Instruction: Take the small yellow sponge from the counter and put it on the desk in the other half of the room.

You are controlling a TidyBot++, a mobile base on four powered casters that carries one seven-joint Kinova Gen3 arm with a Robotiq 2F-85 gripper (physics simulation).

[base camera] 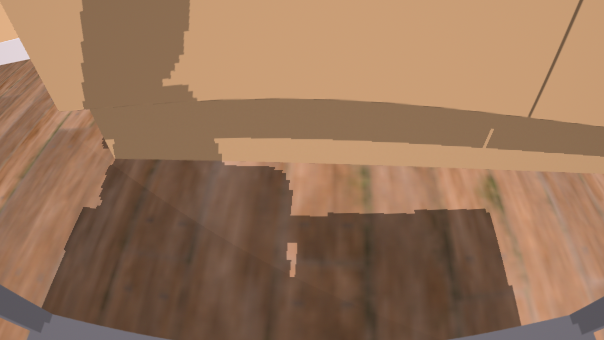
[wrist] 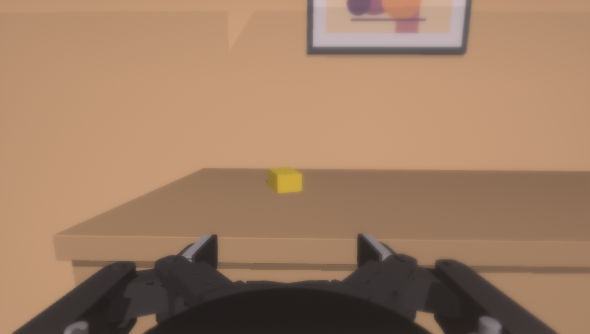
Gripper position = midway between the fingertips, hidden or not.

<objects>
my gripper: wrist 287,249; not seen in the base camera view (out of frame)
small yellow sponge: wrist 285,179; not seen in the base camera view (out of frame)
</objects>
